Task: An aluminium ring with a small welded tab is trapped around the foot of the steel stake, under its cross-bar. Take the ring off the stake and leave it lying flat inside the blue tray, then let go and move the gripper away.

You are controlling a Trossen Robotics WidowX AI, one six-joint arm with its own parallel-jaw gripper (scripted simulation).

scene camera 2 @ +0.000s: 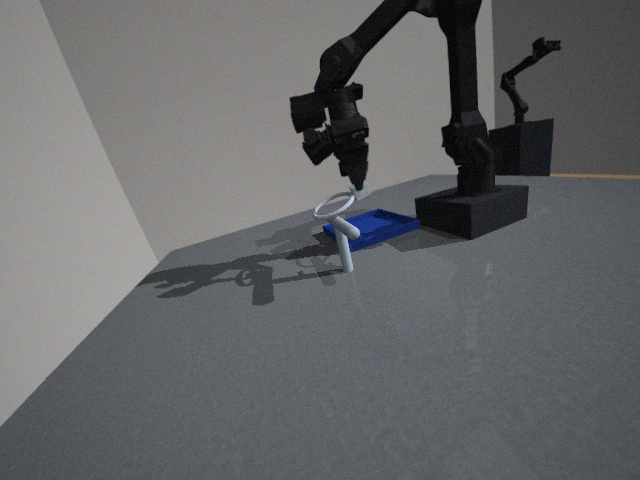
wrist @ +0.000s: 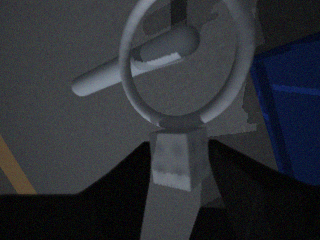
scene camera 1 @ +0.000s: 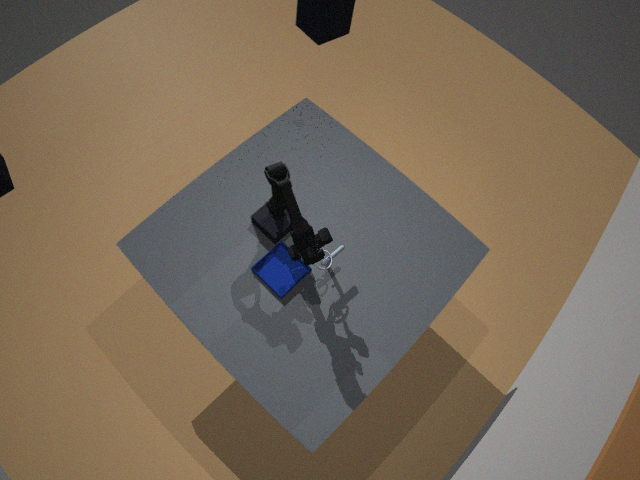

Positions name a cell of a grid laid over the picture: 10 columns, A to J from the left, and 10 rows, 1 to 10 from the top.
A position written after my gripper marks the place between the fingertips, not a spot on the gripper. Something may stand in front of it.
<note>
My gripper (scene camera 2: F5) holds an aluminium ring. Also in view: a blue tray (scene camera 2: F5) and a steel stake (scene camera 2: F5).
My gripper is seen too in the wrist view (wrist: F7). The blue tray shows as well in scene camera 1 (scene camera 1: E6). The steel stake shows as well in the wrist view (wrist: F2).
</note>
